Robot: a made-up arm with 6 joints.
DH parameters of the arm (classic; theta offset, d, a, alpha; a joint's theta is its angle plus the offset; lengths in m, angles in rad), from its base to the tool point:
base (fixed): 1.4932 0 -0.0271 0
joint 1: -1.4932 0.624 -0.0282 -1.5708
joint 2: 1.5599 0 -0.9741 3.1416
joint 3: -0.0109 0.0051 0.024 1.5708
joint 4: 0 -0.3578 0.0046 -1.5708
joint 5: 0 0.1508 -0.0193 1.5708
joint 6: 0 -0.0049 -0.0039 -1.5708
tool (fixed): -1.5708 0.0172 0 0
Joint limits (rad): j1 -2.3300..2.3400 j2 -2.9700..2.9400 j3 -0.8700..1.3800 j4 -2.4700..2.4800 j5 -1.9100..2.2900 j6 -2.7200..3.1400
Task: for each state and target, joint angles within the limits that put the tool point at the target. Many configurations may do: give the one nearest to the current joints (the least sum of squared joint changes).
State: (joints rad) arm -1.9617 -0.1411 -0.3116 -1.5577 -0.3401 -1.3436
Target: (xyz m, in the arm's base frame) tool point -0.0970 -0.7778 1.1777
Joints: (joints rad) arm -1.7046 0.5442 0.2308 -1.6220 -0.3445 -1.3545
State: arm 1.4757 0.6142 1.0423 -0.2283 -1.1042 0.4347
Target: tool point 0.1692 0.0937 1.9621
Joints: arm 1.5481 0.0255 1.3426 -0.1434 -1.1024 0.4654
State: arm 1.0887 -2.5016 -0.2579 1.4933 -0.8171 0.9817
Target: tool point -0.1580 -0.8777 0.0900
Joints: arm 1.3780 -2.5476 -0.4873 1.4386 -0.8291 0.9890
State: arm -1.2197 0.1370 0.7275 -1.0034 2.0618 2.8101
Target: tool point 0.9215 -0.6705 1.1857
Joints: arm -0.5541 0.9474 1.3110 -1.0593 2.0966 2.8756
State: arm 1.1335 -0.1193 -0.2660 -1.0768 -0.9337 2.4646
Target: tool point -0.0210 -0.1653 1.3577
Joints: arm 0.9869 -0.5202 -0.4152 -1.2000 -0.9502 2.4814
